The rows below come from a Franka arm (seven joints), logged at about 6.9 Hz.
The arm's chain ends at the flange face. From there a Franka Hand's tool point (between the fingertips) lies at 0.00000 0.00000 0.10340 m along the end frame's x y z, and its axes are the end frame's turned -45 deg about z.
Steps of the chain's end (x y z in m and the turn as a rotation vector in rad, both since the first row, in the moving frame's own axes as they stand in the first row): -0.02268 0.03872 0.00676 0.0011 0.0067 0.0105; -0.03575 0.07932 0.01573 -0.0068 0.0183 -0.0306; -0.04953 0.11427 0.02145 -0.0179 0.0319 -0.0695
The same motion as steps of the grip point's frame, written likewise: -0.04285 0.01175 0.00676 -0.0040 0.0055 0.0105; -0.08050 0.03263 0.01571 -0.0177 0.0081 -0.0306; -0.11468 0.04938 0.02138 -0.0352 0.0099 -0.0695
